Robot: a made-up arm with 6 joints. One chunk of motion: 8 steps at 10 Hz.
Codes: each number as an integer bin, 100 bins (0 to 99) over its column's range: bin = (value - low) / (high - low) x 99, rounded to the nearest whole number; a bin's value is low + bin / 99 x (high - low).
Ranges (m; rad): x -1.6..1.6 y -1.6..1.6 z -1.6..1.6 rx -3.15..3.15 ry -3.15..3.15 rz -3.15..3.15
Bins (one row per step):
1: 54 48 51 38 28 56
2: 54 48 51 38 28 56
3: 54 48 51 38 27 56
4: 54 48 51 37 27 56
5: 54 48 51 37 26 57
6: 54 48 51 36 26 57
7: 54 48 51 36 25 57
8: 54 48 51 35 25 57
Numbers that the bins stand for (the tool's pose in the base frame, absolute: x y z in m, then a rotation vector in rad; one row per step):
1: 0.1455 -0.0485 0.0485 -0.7318 -1.3682 0.4136
2: 0.1455 -0.0485 0.0485 -0.7318 -1.3682 0.4136
3: 0.1455 -0.0485 0.0485 -0.7318 -1.4318 0.4136
4: 0.1455 -0.0485 0.0485 -0.7955 -1.4318 0.4136
5: 0.1455 -0.0485 0.0485 -0.7955 -1.4955 0.4773
6: 0.1455 -0.0485 0.0485 -0.8591 -1.4955 0.4773
7: 0.1455 -0.0485 0.0485 -0.8591 -1.5591 0.4773
8: 0.1455 -0.0485 0.0485 -0.9227 -1.5591 0.4773

